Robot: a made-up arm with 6 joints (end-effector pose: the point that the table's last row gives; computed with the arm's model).
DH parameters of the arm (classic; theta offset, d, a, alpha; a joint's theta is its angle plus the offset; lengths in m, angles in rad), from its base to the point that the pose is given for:
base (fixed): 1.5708 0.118 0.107 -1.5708
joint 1: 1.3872 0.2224 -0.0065 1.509
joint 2: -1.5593 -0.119 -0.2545 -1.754
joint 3: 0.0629 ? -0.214 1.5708
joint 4: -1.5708 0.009 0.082 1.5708
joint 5: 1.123 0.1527 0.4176 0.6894
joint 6: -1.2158 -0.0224 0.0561 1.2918
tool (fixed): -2.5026 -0.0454 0 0
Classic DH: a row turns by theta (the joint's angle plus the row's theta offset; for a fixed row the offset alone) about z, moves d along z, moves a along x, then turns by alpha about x.
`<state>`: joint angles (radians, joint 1 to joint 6).
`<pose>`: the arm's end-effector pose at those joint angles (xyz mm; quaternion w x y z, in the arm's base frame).
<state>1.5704 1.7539 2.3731 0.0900 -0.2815 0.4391</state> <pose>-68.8 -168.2 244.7 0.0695 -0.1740 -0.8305 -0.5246</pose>
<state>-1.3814 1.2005 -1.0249 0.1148 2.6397 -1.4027</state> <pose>-654.3 -27.4 -487.0 0.5361 0.6305 0.5538 0.0919</pose>
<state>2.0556 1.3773 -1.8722 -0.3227 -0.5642 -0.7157</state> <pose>14.8 659.6 514.8 0.4137 -0.2605 -0.4702 0.7348</pose>
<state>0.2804 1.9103 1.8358 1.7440 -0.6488 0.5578</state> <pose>-266.4 -398.8 324.3 0.5095 -0.1727 0.2252 0.8123</pose>
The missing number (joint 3, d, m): 0.2308
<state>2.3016 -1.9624 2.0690 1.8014 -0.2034 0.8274</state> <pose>-97.3 416.3 506.2 0.7409 0.1737 0.5788 -0.2930</pose>
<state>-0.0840 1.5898 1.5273 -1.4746 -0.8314 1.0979</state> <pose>-713.8 597.9 320.5 0.8937 -0.0750 0.1848 -0.4020</pose>
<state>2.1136 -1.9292 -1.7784 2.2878 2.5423 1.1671</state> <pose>-348.3 272.3 490.6 0.9693 0.2256 0.0967 0.0149</pose>
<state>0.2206 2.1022 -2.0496 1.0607 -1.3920 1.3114</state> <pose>30.6 235.7 287.7 0.4446 0.2208 -0.8209 -0.2823</pose>
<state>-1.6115 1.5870 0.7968 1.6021 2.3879 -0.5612</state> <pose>-408.3 -641.3 130.5 0.6034 -0.5309 0.5388 0.2527</pose>
